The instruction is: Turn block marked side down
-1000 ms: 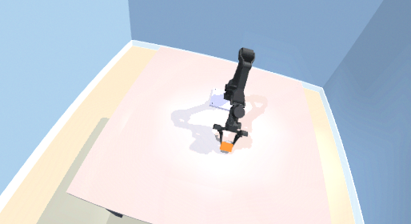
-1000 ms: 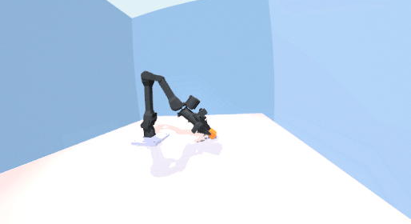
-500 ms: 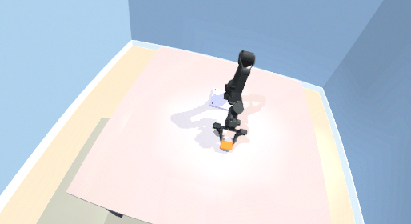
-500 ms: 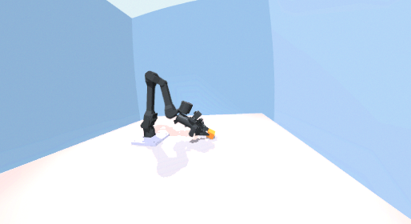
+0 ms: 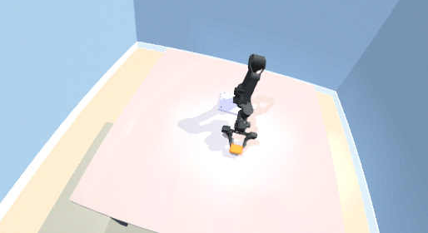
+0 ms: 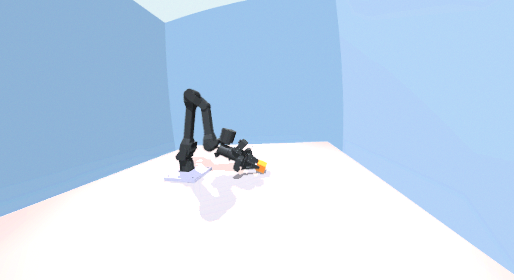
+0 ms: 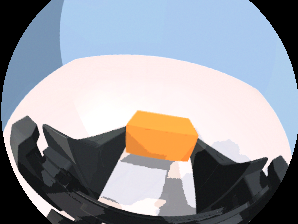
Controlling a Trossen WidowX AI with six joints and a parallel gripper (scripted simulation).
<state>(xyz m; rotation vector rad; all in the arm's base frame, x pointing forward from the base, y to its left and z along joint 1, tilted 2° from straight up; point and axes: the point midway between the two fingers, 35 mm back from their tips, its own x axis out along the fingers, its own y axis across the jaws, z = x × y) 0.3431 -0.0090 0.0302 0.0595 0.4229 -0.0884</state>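
Right now the orange block is 1 cm below my gripper tip.
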